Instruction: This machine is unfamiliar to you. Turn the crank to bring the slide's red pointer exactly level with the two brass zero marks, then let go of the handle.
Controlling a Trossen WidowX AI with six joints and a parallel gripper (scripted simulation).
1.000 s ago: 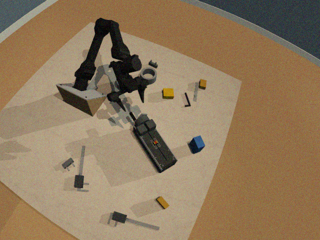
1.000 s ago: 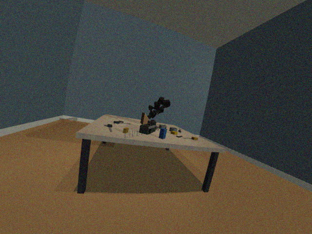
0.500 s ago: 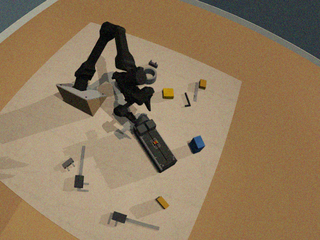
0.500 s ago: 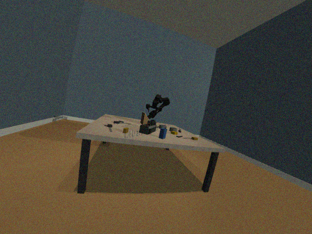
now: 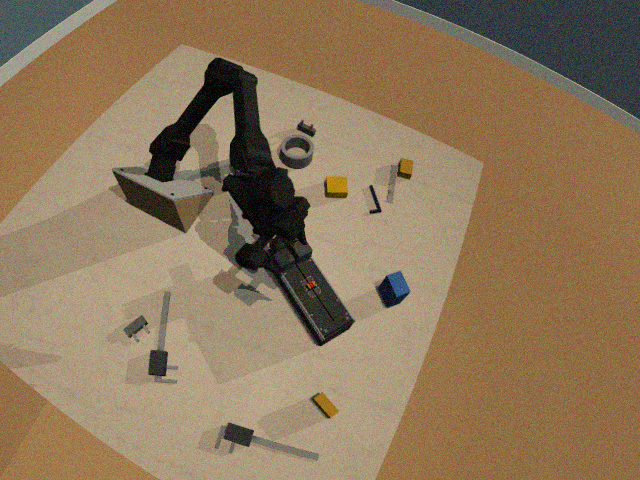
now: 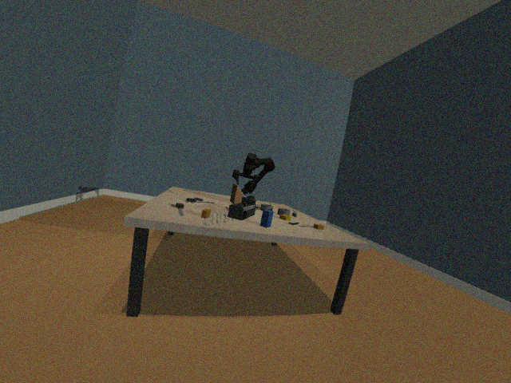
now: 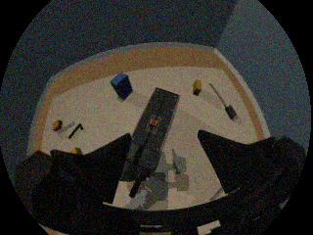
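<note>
Right now my gripper tip is 120 mm above the crank handle, 110 mm past it and 90 mm to the right of it. From my gripper tip the other things lie so: yellow block 350 mm to the left, 180 mm below; red pointer 110 mm below, 50 mm ahead; blue cube 250 mm ahead, 150 mm below, 90 mm to the left.
</note>
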